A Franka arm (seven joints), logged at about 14 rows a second.
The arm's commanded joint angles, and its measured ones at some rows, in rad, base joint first. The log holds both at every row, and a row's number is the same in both.
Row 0, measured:
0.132 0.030 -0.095 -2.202 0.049 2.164 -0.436
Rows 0 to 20, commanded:
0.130 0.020 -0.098 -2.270 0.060 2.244 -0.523
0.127 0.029 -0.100 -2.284 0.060 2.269 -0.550
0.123 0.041 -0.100 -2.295 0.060 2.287 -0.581
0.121 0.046 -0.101 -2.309 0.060 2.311 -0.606
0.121 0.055 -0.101 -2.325 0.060 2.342 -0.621
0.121 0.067 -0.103 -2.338 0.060 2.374 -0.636
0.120 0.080 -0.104 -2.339 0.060 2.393 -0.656
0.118 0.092 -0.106 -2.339 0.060 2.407 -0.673
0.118 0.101 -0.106 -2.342 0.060 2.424 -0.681
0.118 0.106 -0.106 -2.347 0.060 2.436 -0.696
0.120 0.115 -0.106 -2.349 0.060 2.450 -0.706
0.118 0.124 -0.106 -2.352 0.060 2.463 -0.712
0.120 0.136 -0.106 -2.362 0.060 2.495 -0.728
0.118 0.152 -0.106 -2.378 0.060 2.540 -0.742
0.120 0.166 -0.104 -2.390 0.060 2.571 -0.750
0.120 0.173 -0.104 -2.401 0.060 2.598 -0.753
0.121 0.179 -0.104 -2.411 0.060 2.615 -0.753
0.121 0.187 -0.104 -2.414 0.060 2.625 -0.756
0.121 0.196 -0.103 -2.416 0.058 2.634 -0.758
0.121 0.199 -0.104 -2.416 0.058 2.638 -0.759
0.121 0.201 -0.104 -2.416 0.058 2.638 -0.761
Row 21, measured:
0.121 0.203 -0.103 -2.405 0.049 2.613 -0.736
